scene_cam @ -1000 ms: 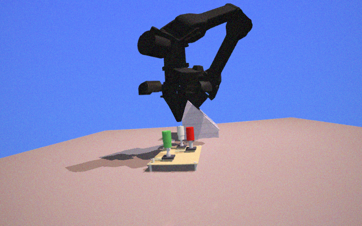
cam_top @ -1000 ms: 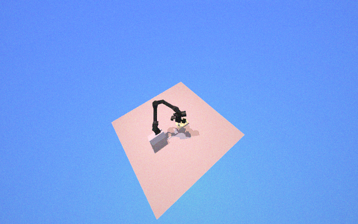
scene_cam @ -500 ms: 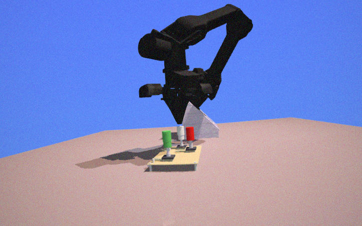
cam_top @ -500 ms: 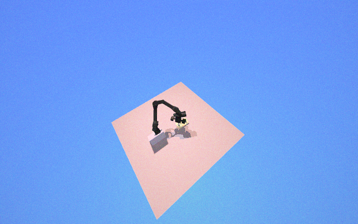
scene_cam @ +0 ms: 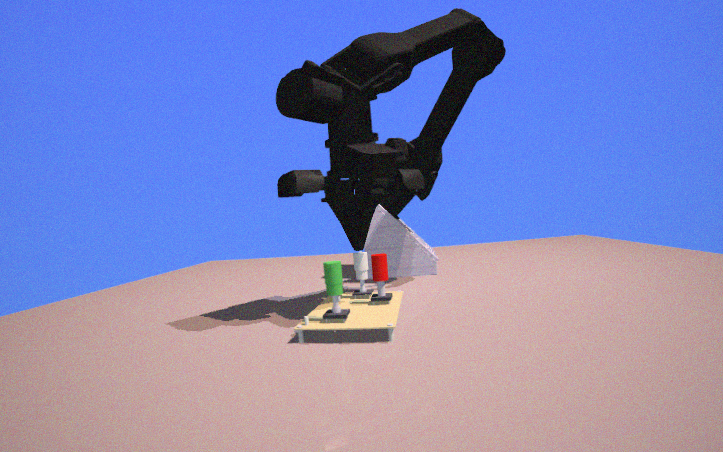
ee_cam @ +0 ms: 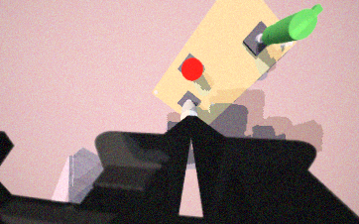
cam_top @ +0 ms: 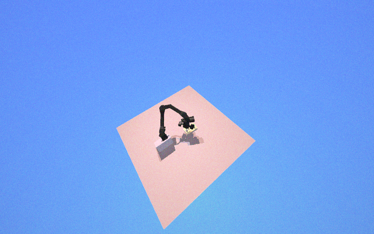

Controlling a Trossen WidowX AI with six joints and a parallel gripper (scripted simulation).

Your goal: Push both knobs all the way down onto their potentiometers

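My gripper tip is now 2 cm above the white knob. Round my gripper tip: green knob (11 cm ahead, 1 cm below).
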